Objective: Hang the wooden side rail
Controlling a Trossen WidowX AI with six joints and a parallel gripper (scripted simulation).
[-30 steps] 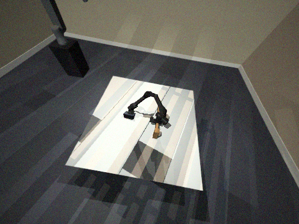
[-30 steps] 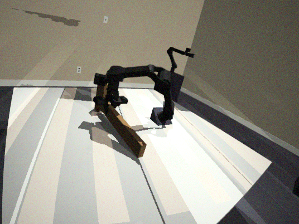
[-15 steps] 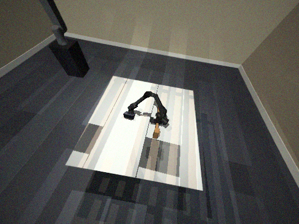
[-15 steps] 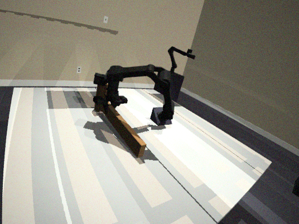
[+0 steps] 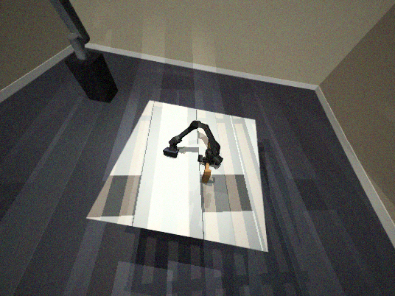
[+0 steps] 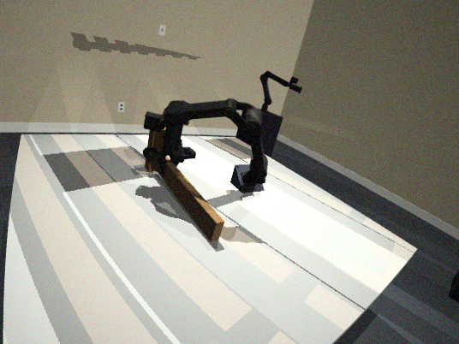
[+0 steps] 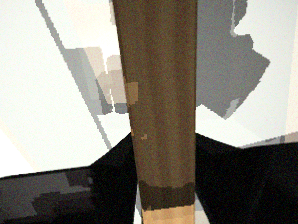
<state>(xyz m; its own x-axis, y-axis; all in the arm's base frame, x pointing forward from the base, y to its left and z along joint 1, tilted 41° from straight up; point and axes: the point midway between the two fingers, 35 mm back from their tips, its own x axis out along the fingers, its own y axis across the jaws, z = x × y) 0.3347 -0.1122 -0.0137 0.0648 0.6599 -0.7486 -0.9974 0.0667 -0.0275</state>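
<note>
Now: gripper tip 14 cm to the left of the headboard post and 4 cm below it.
</note>
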